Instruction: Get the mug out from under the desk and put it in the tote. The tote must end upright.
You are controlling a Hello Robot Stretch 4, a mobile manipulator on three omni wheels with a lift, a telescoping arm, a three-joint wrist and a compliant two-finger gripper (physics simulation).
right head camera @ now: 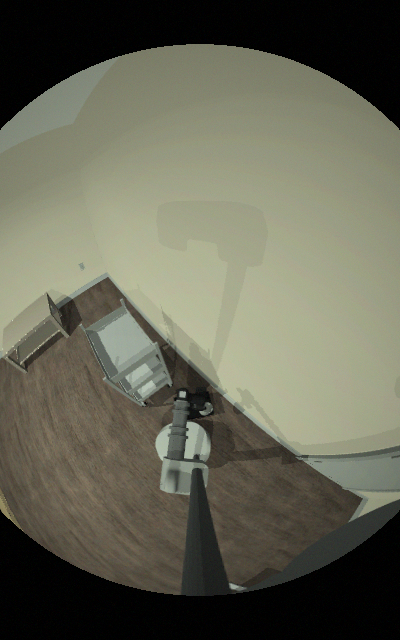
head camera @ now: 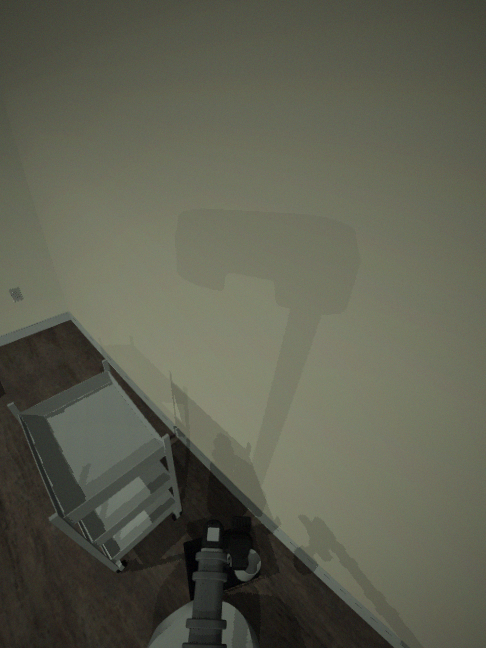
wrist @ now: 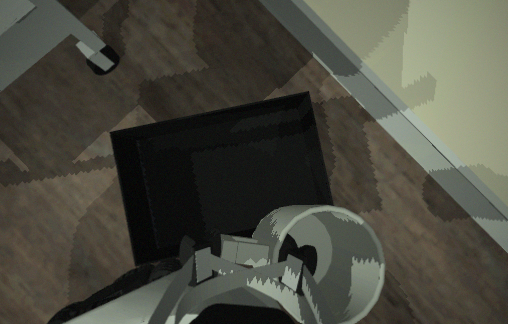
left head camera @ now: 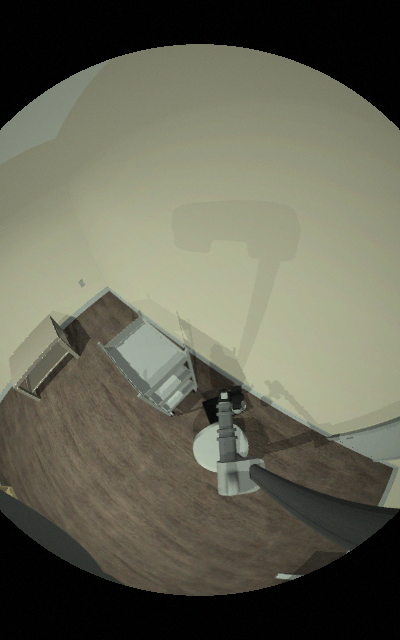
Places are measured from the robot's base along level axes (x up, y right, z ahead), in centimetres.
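Where they show: gripper, fingertip midpoint: [wrist: 250, 249] [left head camera: 231, 407].
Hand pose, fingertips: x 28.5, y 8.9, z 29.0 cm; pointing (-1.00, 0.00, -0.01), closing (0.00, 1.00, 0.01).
Observation:
After its pixels a point has its place.
The light grey mug [head camera: 253, 567] @(x 24.3, y 16.3, z 28.8 cm) [left head camera: 241, 409] @(x 25.6, y 16.0, z 26.8 cm) [right head camera: 207, 408] @(x 24.3, y 15.2, z 29.7 cm) [wrist: 345, 240] @(x 27.0, y 16.7, z 30.2 cm) is off the floor in my gripper [wrist: 250, 249] @(x 28.5, y 8.9, z 29.0 cm). In the wrist view one finger is inside its open mouth and the other is outside, with the handle between them; the mouth faces right and toward the camera. The black tote [head camera: 190, 562] @(x -2.4, y -9.4, z 33.6 cm) [left head camera: 210, 411] @(x -2.4, y -5.9, z 31.4 cm) [wrist: 131, 195] @(x 4.5, y -9.9, z 29.9 cm) stands upright on the floor, its open top facing up, and looks empty. The mug overlaps the tote's near right corner in the wrist view; its height above the rim is not clear. The arm hides part of the tote in the head views.
A grey three-tier cart [head camera: 115, 479] @(x 63.5, y -32.1, z 42.9 cm) [left head camera: 167, 373] @(x 68.7, y -27.7, z 42.0 cm) [right head camera: 134, 363] @(x 68.9, y -28.0, z 41.7 cm) stands left of the tote, one caster [wrist: 102, 62] @(x 1.9, y -18.0, z 50.9 cm) close by. A wall with a white baseboard [wrist: 400, 115] @(x 5.3, y 30.3, z 46.2 cm) runs diagonally along the right. A brown desk-like piece [left head camera: 37, 340] @(x 42.3, y -198.5, z 81.5 cm) [right head camera: 30, 317] @(x 42.3, y -198.3, z 78.3 cm) stands at the far left.

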